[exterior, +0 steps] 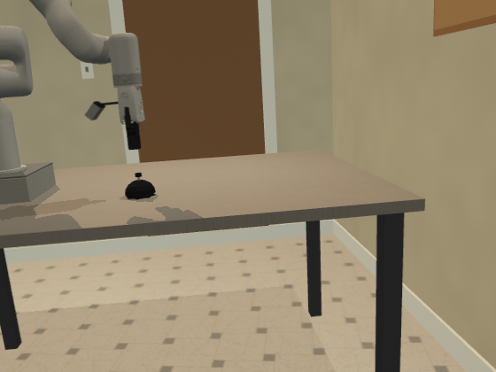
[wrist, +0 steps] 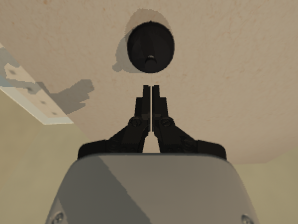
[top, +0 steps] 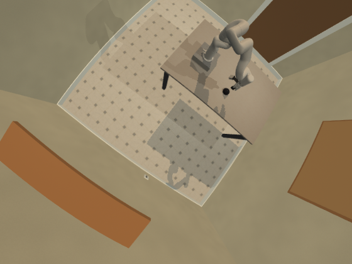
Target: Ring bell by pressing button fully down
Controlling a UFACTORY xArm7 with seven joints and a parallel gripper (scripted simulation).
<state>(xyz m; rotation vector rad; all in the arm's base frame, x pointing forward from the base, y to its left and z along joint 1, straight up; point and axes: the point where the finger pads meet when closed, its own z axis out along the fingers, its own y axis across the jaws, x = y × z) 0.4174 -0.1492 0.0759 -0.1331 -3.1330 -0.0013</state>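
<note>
The bell button is 100 mm below my hand. Also, from my hand: black dome bell: 110 mm below.
</note>
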